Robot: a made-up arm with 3 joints.
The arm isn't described. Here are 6 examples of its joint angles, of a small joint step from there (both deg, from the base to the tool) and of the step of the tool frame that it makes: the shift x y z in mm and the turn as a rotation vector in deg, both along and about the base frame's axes.
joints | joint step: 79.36 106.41 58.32 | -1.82 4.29 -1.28
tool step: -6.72 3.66 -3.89 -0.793 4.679 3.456
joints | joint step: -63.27 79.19 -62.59 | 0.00 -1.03 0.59
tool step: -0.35 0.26 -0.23 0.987 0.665 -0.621
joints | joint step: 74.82 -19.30 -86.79 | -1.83 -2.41 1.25
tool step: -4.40 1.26 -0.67 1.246 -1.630 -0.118
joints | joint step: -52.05 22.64 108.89 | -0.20 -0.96 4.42
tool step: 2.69 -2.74 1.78 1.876 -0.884 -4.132
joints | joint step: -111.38 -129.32 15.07 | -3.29 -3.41 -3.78
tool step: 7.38 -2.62 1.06 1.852 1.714 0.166
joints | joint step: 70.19 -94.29 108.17 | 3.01 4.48 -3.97
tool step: 3.39 -4.61 5.99 -5.276 3.243 -1.908
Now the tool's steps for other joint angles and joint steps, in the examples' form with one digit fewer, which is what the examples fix.
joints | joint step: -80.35 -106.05 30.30 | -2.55 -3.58 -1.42
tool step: 4.6 -4.4 -0.4 1.25 2.43 0.61
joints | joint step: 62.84 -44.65 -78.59 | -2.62 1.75 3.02
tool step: -5.1 0.4 0.5 0.67 2.63 1.33
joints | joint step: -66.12 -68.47 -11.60 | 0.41 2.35 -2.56
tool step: -3.3 -0.1 -0.1 1.03 -2.88 2.23
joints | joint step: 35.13 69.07 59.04 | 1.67 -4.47 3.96
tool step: 7.2 -2.4 6.2 2.94 -5.37 -5.21
